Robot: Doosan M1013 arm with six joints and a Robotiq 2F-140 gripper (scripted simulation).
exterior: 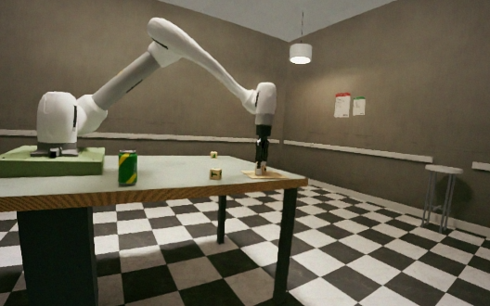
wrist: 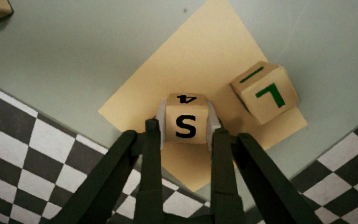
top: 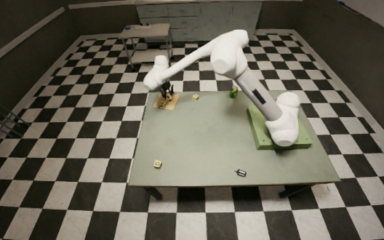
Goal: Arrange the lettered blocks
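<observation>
The tan mat lies 30 mm ahead of my hand and 30 mm below it. From my hand the other things lie so: black object 490 mm behind, 740 mm to the left, 20 mm below; yellow can 620 mm behind, 10 mm to the left, 30 mm above.
</observation>
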